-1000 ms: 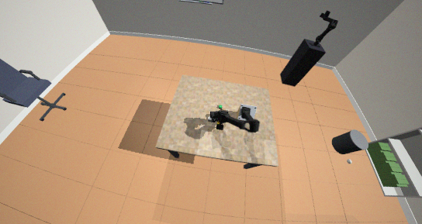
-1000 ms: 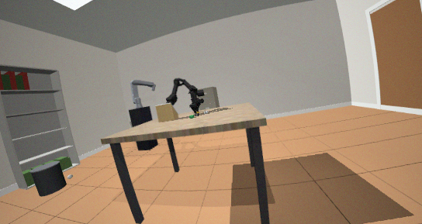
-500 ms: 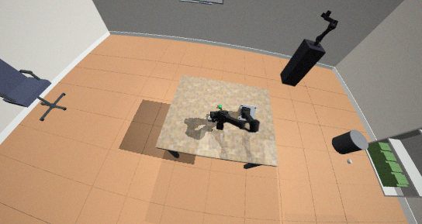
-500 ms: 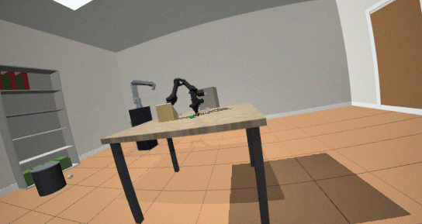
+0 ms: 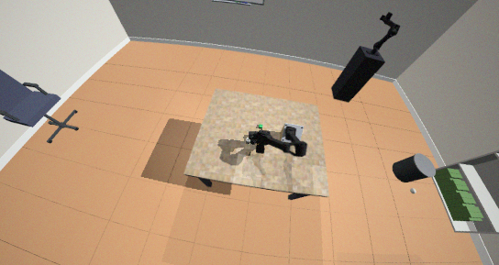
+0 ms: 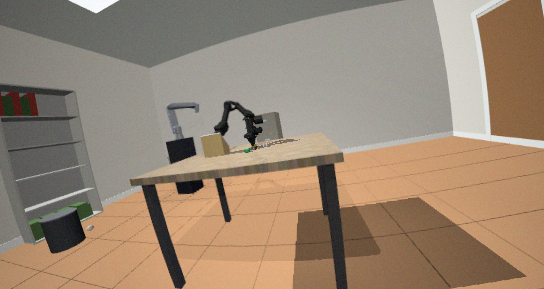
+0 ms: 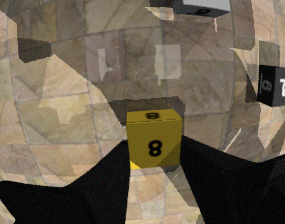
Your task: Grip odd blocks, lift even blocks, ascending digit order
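My gripper tip is 10 cm short of the white block and 3 cm to the left of it. Also, from my gripper tip: green block (19 cm to the right, 2 cm ahead); then black block (11 cm to the right, 4 cm ahead); then yellow block (right at my gripper tip).
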